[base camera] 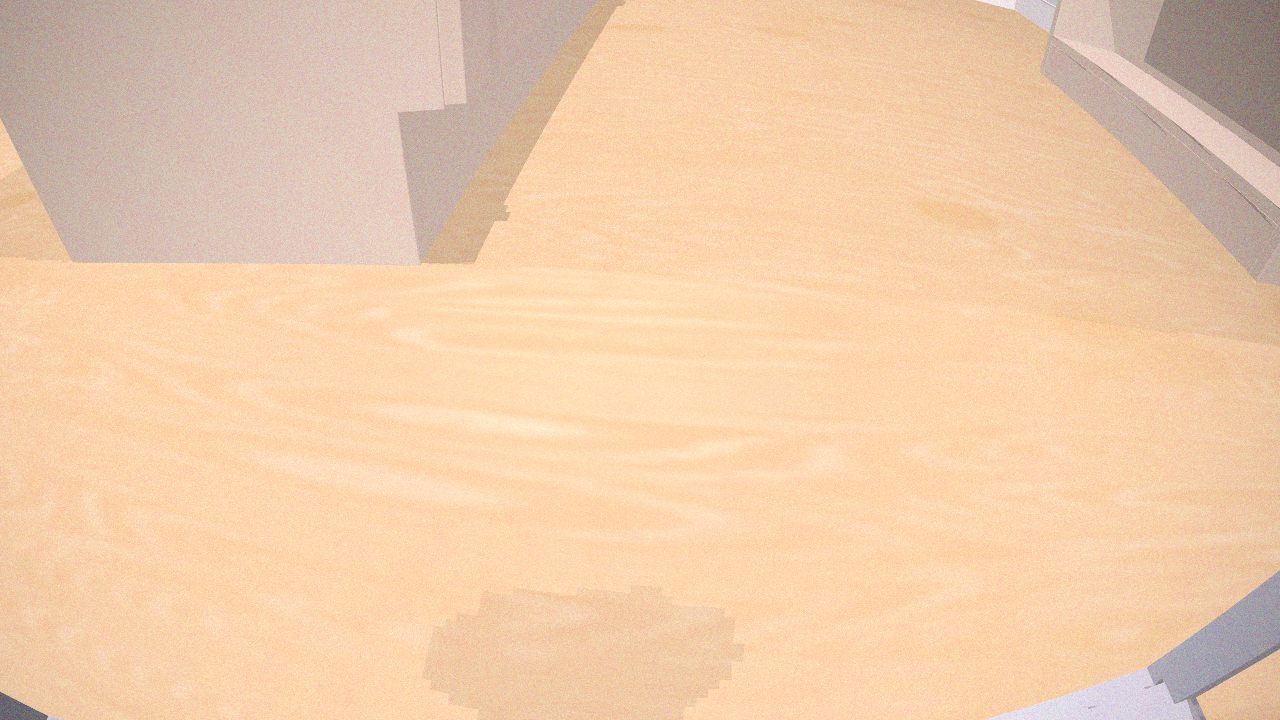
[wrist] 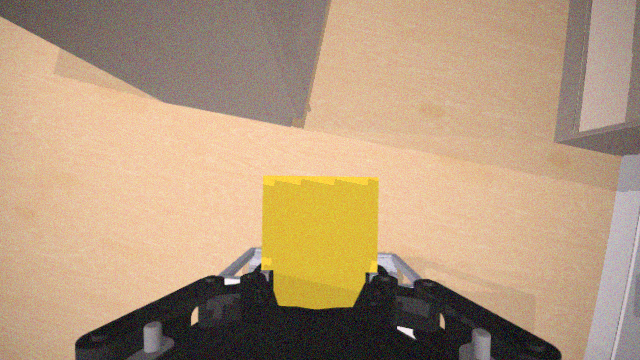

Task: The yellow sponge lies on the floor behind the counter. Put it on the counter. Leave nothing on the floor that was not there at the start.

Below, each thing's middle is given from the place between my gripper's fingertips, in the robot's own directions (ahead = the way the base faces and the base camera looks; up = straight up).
Labels:
Now: hand 1 cm below the yellow sponge (wrist: 319, 233) and 1 cm short of it.

